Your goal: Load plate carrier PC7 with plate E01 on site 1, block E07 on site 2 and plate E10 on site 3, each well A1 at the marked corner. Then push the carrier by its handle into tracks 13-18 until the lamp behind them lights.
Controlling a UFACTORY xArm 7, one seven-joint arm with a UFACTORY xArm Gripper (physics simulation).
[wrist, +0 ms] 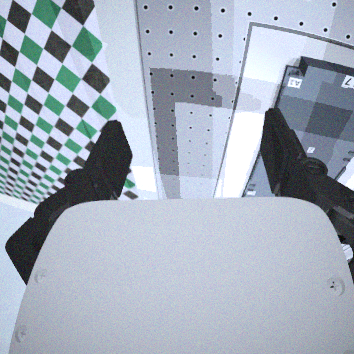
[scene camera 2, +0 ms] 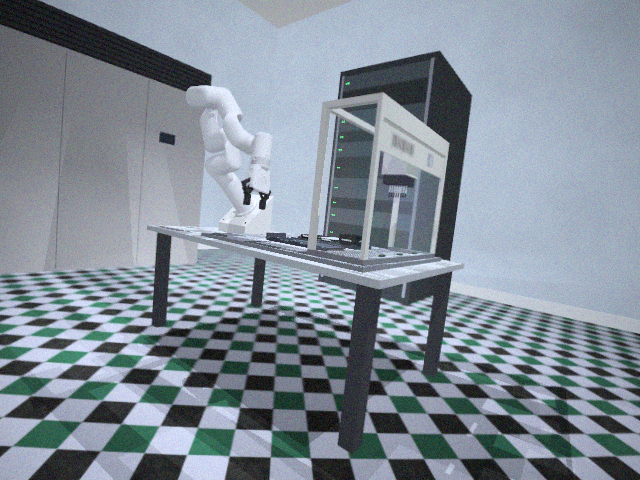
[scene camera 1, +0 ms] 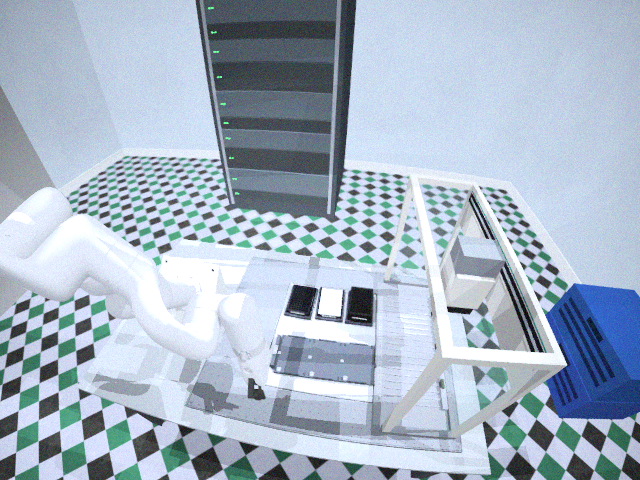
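Seen in the pictures: gripper, fingertip midpoint: [wrist: 192, 131] [scene camera 2: 254, 207] [scene camera 1: 262, 381]; arm's base, origin of the base link: [scene camera 2: 246, 208] [scene camera 1: 185, 291].
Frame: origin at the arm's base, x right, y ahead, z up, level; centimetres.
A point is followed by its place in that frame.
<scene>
The plate carrier [scene camera 1: 323, 357] @[x 12.6, y 48.7, z -10.8 cm] [wrist: 320, 107] @[x 14.1, y 37.8, z -10.8 cm], long and blue-grey, lies on a white mat and looks unloaded in the scene camera 1 view; part of it shows at the right of the wrist view. Behind it stand three plates or blocks in a row: a black one [scene camera 1: 301, 301] @[x -8.1, y 39.0, z -9.6 cm], a white one [scene camera 1: 330, 302] @[x -8.4, y 49.6, z -9.2 cm] and a black one [scene camera 1: 360, 304] @[x -7.1, y 60.3, z -7.3 cm]; their labels are too small to read. The ribbed track area [scene camera 1: 405, 330] @[x -0.1, y 76.9, z -11.8 cm] lies to their right. My gripper [scene camera 1: 256, 390] @[x 27.1, y 33.5, z 1.1 cm] [scene camera 2: 255, 200] @[x 27.1, y 33.5, z 1.1 cm] [wrist: 192, 131] @[x 27.1, y 33.5, z 1.1 cm] is open and empty, above the deck beside the carrier's left front end. The lamp cannot be made out.
A cream frame enclosure [scene camera 1: 439, 315] @[x 26.7, y 67.4, z 36.1 cm] [scene camera 2: 370, 206] @[x 35.6, y 87.6, z 4.9 cm] stands over the right end of the deck, with a pipetting head [scene camera 2: 398, 180] inside. The perforated deck [wrist: 192, 55] @[x 28.9, y 33.6, z -11.8 cm] lies on a table [scene camera 1: 289, 439] @[x 37.7, y 41.3, z -13.1 cm] [scene camera 2: 382, 279] @[x 42.9, y 96.7, z -13.1 cm]. A blue cabinet [scene camera 1: 599, 351] and a dark server rack [scene camera 1: 334, 113] stand beyond the table.
</scene>
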